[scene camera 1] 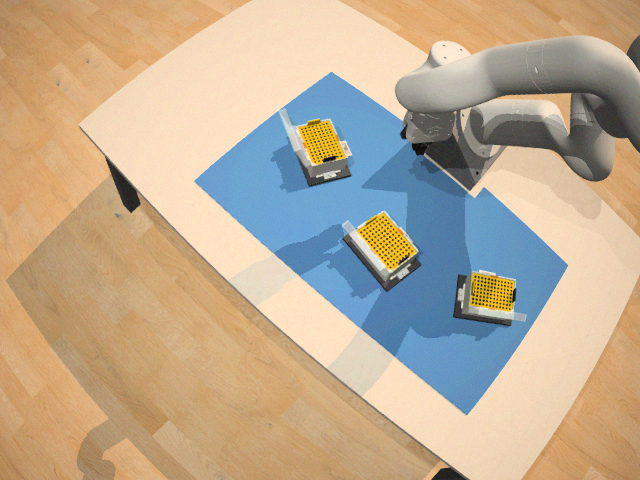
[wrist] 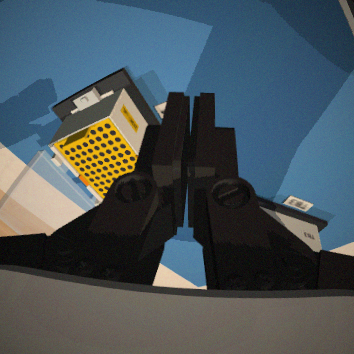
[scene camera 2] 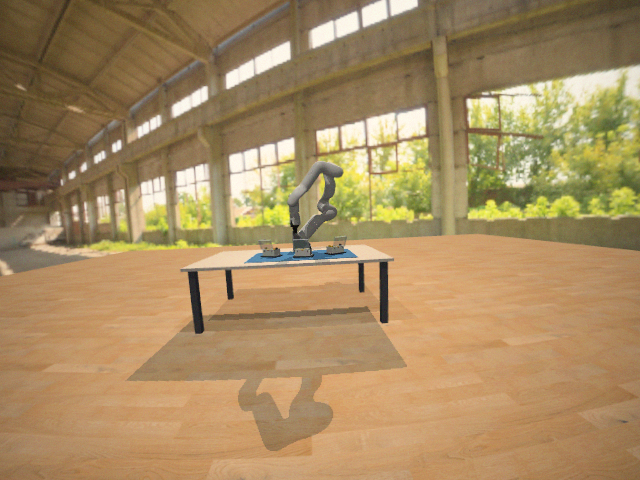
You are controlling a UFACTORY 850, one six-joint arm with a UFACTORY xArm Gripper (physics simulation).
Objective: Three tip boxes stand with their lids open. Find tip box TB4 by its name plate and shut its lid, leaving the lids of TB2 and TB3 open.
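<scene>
TB4 point(scene camera 1: 386, 241) point(scene camera 2: 303, 252) point(wrist: 100, 152) is the middle box. Its clear lid point(scene camera 1: 349, 227) point(wrist: 57, 182) stands open, tilted outward at the left in the wrist view. Its name plate point(wrist: 160, 108) is mostly hidden behind a finger. TB2 point(scene camera 1: 321, 142) point(scene camera 2: 270, 252) is at the upper left in scene camera 1, lid point(scene camera 1: 287, 126) open. TB3 point(scene camera 1: 492, 292) point(scene camera 2: 336, 250) point(wrist: 306, 234) is at the lower right there, lid point(scene camera 1: 519, 317) open; fingers hide much of it in the wrist view. My gripper point(scene camera 1: 415, 146) point(scene camera 2: 295, 235) point(wrist: 192, 123) is shut and empty, above the mat between TB4 and the robot base.
The boxes stand on a blue mat point(scene camera 1: 242, 191) on the beige table point(scene camera 1: 170, 124). The robot base point(scene camera 1: 467, 160) stands beside my gripper, at the mat's edge. Arm shadows cross the mat around TB4. The table edge lies beyond the mat on the side away from the base.
</scene>
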